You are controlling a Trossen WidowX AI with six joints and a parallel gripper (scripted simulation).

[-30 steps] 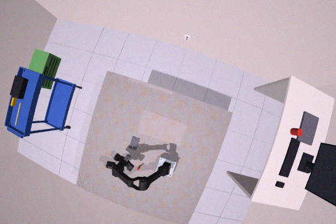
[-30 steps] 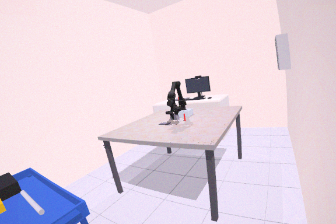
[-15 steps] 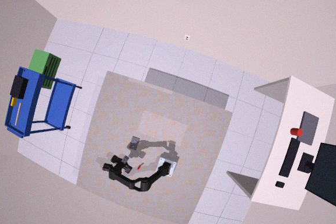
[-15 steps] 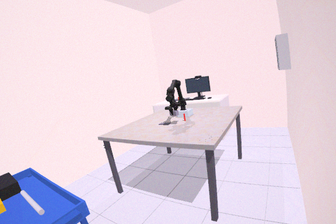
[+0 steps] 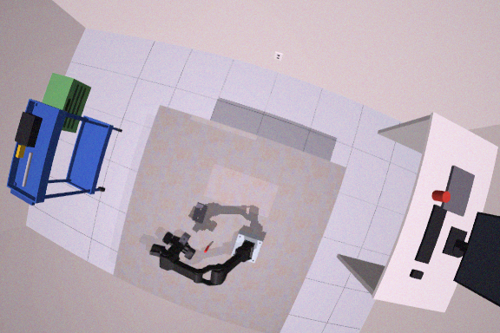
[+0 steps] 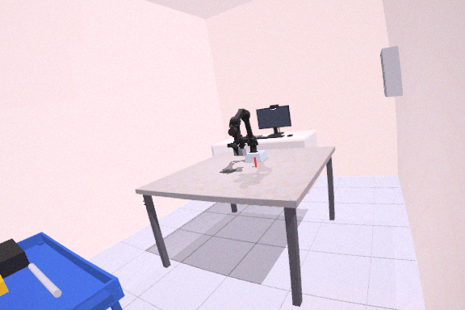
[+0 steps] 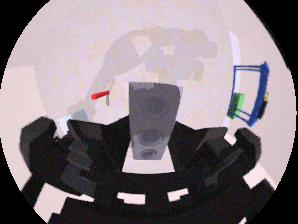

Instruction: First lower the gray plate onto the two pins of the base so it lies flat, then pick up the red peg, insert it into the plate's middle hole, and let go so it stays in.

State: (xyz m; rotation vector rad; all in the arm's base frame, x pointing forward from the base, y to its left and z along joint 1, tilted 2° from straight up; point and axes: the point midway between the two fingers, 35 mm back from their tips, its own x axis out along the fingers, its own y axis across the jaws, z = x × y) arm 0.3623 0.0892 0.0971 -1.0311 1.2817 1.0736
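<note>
Right now my gripper tip is 13 cm past the red peg, 10 cm above it and 4 cm to the right of it. From my gripper tip the other things lie so: gray plate: 3 cm above.
</note>
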